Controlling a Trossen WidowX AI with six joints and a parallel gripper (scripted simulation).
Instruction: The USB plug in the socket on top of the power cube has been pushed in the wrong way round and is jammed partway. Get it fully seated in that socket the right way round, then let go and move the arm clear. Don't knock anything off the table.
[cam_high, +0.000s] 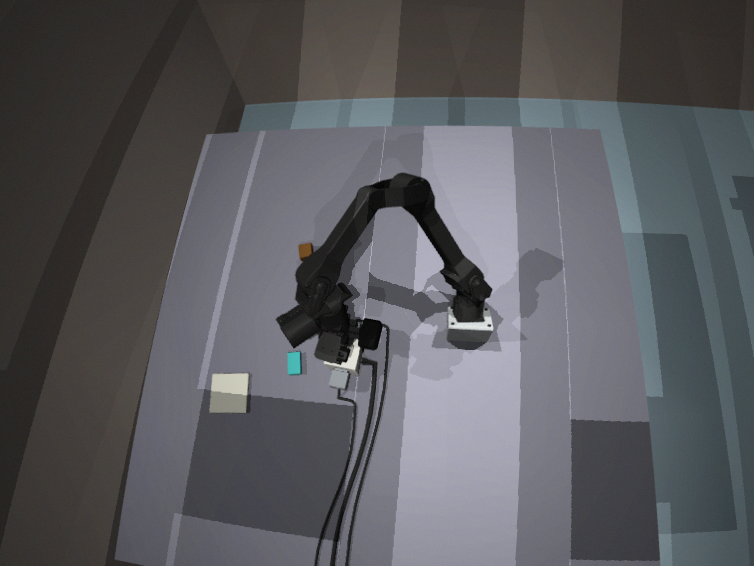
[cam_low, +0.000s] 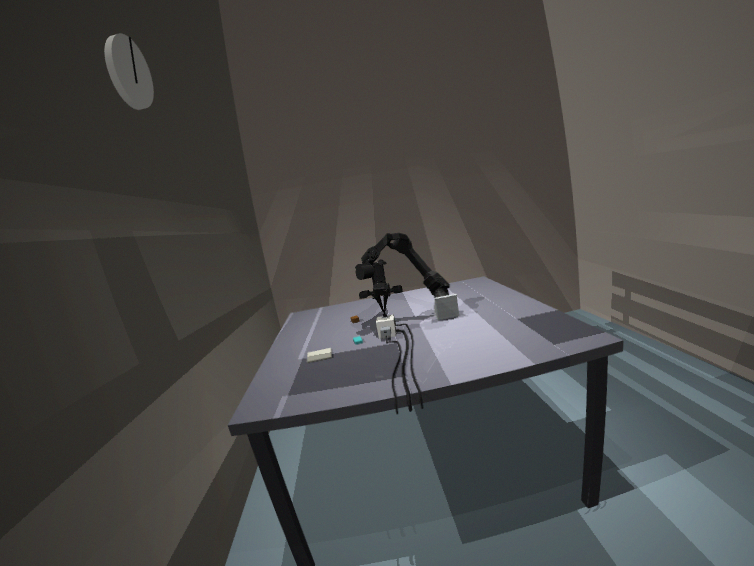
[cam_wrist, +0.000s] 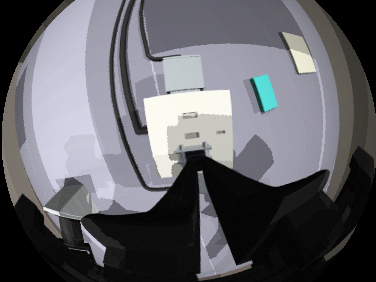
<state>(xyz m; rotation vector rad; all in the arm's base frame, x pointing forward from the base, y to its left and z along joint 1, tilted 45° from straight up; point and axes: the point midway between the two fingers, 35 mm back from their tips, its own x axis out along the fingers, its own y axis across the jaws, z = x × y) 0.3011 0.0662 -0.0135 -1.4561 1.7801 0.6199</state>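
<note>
The dark USB plug lies 20 mm below my gripper tip. Also, from my gripper tip: brown block: 290 mm to the right, 120 mm ahead, 90 mm below; teal block: 140 mm ahead, 100 mm below, 20 mm to the left; grey socket: 40 mm below.
</note>
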